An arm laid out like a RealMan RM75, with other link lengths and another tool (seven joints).
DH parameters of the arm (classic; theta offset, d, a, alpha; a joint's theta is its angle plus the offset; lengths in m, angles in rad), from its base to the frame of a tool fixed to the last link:
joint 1: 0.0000 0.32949 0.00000 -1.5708
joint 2: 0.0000 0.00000 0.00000 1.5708
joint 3: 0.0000 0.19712 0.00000 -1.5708
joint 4: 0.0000 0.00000 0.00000 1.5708
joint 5: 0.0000 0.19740 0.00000 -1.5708
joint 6: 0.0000 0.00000 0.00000 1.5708
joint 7: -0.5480 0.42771 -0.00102 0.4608
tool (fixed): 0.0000 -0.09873 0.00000 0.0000
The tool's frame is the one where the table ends.
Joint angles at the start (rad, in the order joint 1, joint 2, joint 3, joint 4, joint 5, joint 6, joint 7):
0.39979 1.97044 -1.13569 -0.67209 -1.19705 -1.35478 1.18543
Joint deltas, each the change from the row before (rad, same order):
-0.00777 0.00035 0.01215 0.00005 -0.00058 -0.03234 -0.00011
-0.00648 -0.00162 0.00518 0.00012 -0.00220 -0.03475 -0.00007
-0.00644 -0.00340 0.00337 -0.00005 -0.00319 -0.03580 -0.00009
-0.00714 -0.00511 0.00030 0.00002 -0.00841 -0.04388 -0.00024
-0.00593 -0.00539 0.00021 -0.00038 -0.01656 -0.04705 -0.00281
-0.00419 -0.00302 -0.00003 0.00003 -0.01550 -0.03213 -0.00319
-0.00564 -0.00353 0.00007 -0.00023 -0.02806 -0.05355 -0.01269
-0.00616 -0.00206 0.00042 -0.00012 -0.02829 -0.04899 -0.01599
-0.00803 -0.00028 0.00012 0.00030 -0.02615 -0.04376 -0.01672
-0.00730 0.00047 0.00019 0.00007 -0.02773 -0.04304 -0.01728
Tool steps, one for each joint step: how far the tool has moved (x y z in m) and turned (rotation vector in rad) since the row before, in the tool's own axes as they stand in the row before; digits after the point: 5 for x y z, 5 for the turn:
-0.00656 0.00040 -0.00450 -0.00414 -0.01690 0.01256
-0.00689 0.00328 -0.00569 -0.01440 -0.01821 0.01093
-0.00676 0.00384 -0.00634 -0.01776 -0.01808 0.00926
-0.00743 0.00697 -0.00888 -0.02963 -0.01995 0.00932
-0.00695 0.00945 -0.01030 -0.03886 -0.02016 0.00541
-0.00400 0.00777 -0.00765 -0.02986 -0.01184 0.00288
-0.00670 0.01382 -0.01270 -0.05177 -0.02349 -0.00012
-0.00584 0.01343 -0.01197 -0.04803 -0.02171 -0.00144
-0.00520 0.01266 -0.01106 -0.04169 -0.01877 0.00058
-0.00547 0.01301 -0.01075 -0.04222 -0.01909 0.00140

